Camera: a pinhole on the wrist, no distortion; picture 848 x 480 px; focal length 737.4 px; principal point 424.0 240.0 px. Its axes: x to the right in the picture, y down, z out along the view. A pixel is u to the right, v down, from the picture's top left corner.
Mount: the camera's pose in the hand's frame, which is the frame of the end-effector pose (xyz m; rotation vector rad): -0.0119 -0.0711 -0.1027 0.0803 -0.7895 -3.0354
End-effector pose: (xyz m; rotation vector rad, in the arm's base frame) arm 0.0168 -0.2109 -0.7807 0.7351 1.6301 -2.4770
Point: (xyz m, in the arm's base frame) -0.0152 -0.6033 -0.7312
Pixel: 465 340
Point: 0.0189 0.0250 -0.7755
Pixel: behind the camera
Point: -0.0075 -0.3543 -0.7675
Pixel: 384 292
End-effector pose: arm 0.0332 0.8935 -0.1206 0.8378 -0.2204 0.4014
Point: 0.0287 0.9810 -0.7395
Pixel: behind the camera
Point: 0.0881 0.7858 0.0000
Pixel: 167 443
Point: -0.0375 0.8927 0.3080
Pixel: 253 22
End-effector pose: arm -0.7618 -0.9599 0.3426 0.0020 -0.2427 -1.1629
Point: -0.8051 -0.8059 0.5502
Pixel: 605 361
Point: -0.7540 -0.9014 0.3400
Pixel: 588 53
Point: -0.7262 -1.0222 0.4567
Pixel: 30 292
